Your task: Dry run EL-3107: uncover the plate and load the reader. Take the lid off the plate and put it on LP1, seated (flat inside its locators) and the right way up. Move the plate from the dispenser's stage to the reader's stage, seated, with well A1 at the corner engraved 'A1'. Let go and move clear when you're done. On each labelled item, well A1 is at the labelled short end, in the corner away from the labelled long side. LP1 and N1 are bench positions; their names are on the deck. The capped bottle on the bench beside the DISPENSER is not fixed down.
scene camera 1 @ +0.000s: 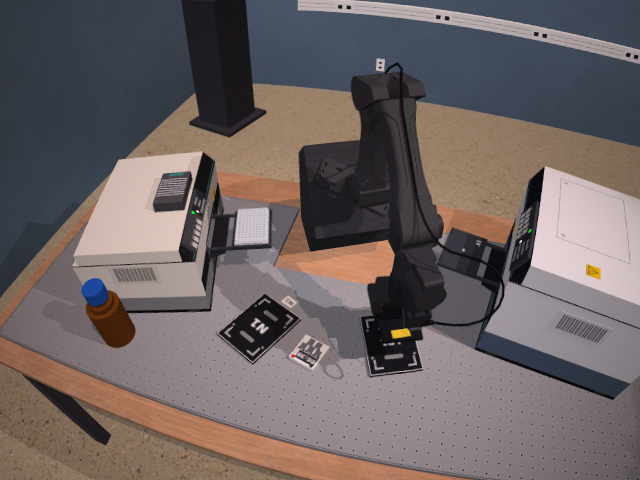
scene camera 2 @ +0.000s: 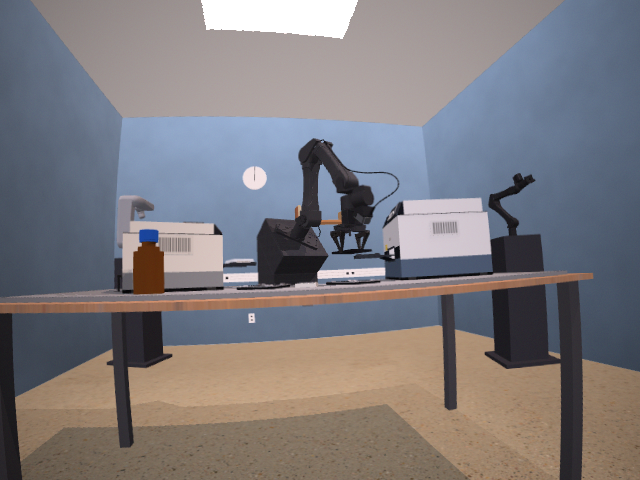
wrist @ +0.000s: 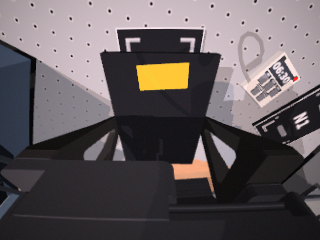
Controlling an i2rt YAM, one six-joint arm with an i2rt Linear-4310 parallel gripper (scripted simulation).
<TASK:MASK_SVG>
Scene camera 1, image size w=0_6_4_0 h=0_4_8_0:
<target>gripper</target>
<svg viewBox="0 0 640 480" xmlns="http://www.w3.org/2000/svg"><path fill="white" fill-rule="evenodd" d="M390 276L376 277L375 283L367 285L371 311L376 317L377 322L382 315L382 307L386 304L391 304L387 290Z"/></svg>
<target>white well plate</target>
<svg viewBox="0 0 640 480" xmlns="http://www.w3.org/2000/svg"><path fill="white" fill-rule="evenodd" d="M268 208L238 210L235 246L268 244Z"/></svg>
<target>lid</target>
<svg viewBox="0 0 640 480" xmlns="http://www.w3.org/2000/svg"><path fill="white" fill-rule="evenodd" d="M382 307L383 314L378 321L382 344L423 340L421 329L409 331L407 328L403 328L401 304L388 304Z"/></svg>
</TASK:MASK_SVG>
